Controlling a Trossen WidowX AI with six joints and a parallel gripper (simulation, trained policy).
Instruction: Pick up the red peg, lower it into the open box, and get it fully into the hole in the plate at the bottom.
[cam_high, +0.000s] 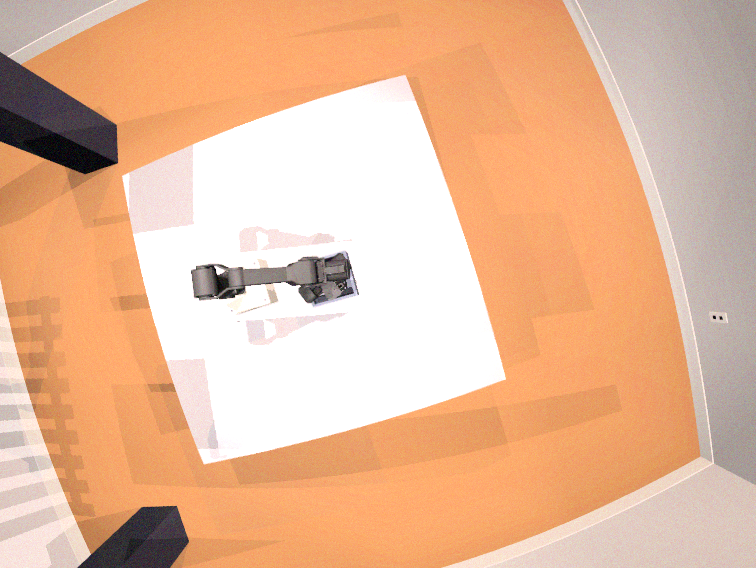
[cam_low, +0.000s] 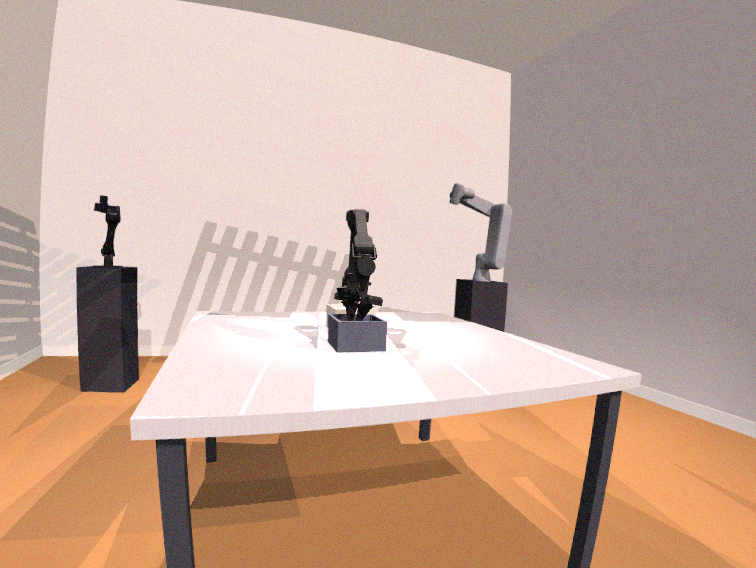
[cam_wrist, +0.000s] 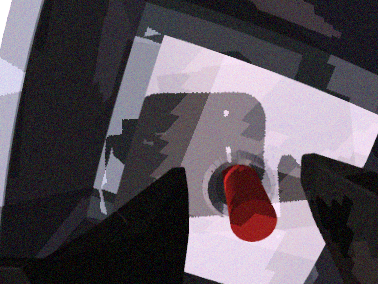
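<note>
Now: gripper tip 20 mm above the red peg, 10 mm to the right of it and 10 mm past it. Round my gripper tip: pale plate 30 mm below, 10 mm to the left; then grey box 50 mm below, 10 mm to the left.
</note>
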